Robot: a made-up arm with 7 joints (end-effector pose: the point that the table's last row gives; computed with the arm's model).
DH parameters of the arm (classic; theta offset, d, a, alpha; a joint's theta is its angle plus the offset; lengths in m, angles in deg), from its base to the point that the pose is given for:
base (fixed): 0 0.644 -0.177 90
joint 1: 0 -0.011 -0.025 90
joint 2: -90 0.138 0.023 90
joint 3: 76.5 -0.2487 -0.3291 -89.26
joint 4: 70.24 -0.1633 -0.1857 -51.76
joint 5: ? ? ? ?
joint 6: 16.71 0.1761 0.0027 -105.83
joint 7: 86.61 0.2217 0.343 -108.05
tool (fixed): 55.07 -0.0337 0 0
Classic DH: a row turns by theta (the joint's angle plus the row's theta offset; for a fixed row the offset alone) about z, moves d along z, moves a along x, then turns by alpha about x.
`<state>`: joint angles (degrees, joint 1 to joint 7).
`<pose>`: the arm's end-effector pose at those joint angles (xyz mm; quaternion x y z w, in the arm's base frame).
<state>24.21 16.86 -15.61 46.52 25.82 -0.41 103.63</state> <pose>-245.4 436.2 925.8 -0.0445 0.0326 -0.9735 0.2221</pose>
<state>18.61 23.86 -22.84 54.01 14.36 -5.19 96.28</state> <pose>-127.9 364.4 983.0 -0.0102 0.1426 -0.9814 0.1280</pose>
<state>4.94 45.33 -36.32 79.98 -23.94 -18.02 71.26</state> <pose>150.5 59.5 987.7 -0.0939 -0.3140 0.9195 0.2171</pose>
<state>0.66 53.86 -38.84 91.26 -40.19 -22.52 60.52</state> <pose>197.4 -72.2 953.7 -0.1408 -0.3238 0.8715 0.3402</pose>
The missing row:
joint 5: -64.39 -0.1214 0.0775 -89.43
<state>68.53 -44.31 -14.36 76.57 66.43 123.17 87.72</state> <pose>-409.4 -51.9 870.4 -0.1604 -0.8168 0.1071 0.5438</pose>
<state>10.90 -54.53 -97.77 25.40 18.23 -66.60 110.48</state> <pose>0.2 143.1 1085.7 -0.5670 0.2688 -0.6186 0.4730</pose>
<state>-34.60 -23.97 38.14 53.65 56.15 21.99 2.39</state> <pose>-173.1 248.1 342.7 0.3045 -0.1568 -0.0399 0.9387</pose>
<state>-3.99 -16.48 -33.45 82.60 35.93 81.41 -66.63</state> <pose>23.1 518.9 813.7 0.9307 0.0687 0.2564 0.2517</pose>
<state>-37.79 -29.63 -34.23 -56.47 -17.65 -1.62 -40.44</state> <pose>-114.5 -303.0 950.6 -0.1307 0.7349 -0.2672 0.6095</pose>
